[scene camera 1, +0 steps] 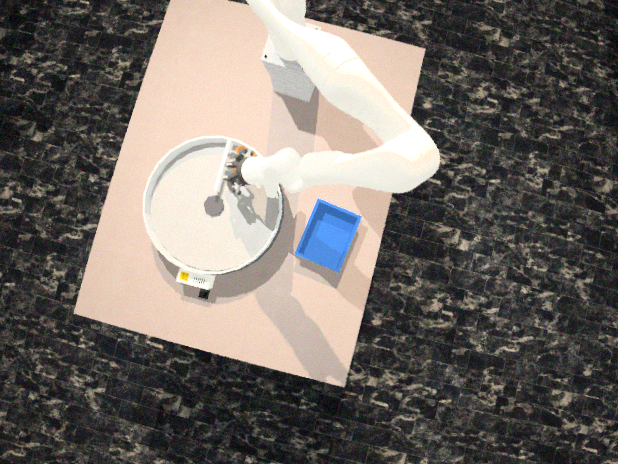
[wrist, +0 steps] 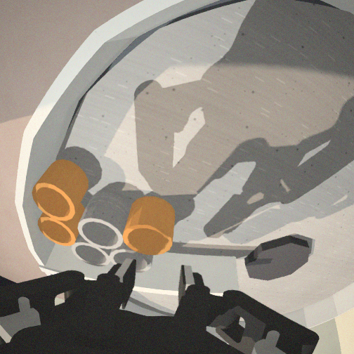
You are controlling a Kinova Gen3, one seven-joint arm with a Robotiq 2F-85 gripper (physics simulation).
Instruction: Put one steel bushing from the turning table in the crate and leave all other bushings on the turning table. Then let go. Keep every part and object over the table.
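Places are measured from the arm's base along level axes (x ahead, y left, z up), in millimetres.
Where they show: gripper, between the fingertips: (scene camera 1: pixel 227 171).
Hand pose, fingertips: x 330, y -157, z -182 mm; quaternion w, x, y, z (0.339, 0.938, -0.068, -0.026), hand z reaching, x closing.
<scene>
Each offset is from my fingertips to the centre of the thing. "spot": to the spot under its first point.
Three grey steel bushings (wrist: pixel 106 212) (wrist: pixel 90 253) (wrist: pixel 131 260) stand close together on the turning table @(103 mm ahead, 32 mm right, 34 mm down) (scene camera 1: pixel 185 240) (wrist: pixel 75 70), beside its straight white bar @(spot: 12 mm ahead, 17 mm right, 5 mm down) (scene camera 1: pixel 221 175) (wrist: pixel 210 272). Copper-orange bushings (wrist: pixel 62 182) (wrist: pixel 59 231) (wrist: pixel 150 222) stand on both sides of them. In the scene view the arm and gripper hide most of the group. My gripper (scene camera 1: pixel 234 172) (wrist: pixel 157 274) is partly open, with nothing between its fingers. It is above the bar, near the steel bushings; its exact height is unclear. The blue crate @(149 mm ahead, 331 mm left, 61 mm down) (scene camera 1: pixel 320 260) stands right of the turning table, with no bushing visible inside.
A dark round hub @(103 mm ahead, 32 mm right, 29 mm down) (scene camera 1: pixel 213 205) (wrist: pixel 277 257) is at the turning table's centre. A raised rim surrounds the turning table. A small white box @(spot: 336 mm ahead, 55 mm right, 28 mm down) (scene camera 1: pixel 195 279) with a yellow label sits at its lower edge. A grey block (scene camera 1: pixel 292 82) stands under the arm at the back.
</scene>
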